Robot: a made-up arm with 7 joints. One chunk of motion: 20 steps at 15 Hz.
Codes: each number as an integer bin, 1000 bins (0 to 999) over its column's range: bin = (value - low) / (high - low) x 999, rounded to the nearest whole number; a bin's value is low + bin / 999 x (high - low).
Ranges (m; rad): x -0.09..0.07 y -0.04..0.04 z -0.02..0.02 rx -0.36..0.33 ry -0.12..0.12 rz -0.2..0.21
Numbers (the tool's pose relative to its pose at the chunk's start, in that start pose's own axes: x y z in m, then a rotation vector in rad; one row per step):
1: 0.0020 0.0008 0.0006 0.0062 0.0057 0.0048
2: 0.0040 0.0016 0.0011 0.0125 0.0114 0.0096
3: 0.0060 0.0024 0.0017 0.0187 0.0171 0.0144
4: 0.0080 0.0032 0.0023 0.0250 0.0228 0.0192
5: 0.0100 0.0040 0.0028 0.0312 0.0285 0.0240
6: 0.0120 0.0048 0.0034 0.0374 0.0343 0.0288
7: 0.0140 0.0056 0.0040 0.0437 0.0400 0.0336
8: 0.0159 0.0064 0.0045 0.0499 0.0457 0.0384
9: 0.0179 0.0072 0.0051 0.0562 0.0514 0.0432
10: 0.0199 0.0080 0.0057 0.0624 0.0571 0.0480
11: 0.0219 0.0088 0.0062 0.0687 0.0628 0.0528
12: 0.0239 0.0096 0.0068 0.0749 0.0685 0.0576
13: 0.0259 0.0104 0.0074 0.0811 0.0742 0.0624
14: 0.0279 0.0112 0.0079 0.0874 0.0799 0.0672
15: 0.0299 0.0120 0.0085 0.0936 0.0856 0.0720
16: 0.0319 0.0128 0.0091 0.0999 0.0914 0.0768
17: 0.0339 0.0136 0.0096 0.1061 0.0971 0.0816
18: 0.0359 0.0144 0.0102 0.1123 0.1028 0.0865
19: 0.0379 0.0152 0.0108 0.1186 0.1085 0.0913
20: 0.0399 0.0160 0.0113 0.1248 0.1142 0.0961
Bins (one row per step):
1: 574 509 514 530 523 499
2: 587 519 527 539 547 511
3: 599 529 542 548 571 522
4: 612 539 557 557 594 534
5: 624 549 569 566 618 546
6: 637 559 584 575 642 557
7: 649 569 599 584 666 569
8: 661 579 612 593 690 581
9: 674 589 627 603 713 593
10: 686 599 642 612 737 604
11: 699 609 654 621 761 616
12: 711 619 669 630 785 628
13: 724 629 684 639 808 639
14: 736 639 697 648 832 651
15: 749 649 712 657 856 663
16: 761 659 727 666 880 674
17: 774 669 739 675 904 686
18: 786 679 754 684 927 698
19: 799 689 769 693 951 710
20: 811 699 782 702 975 721

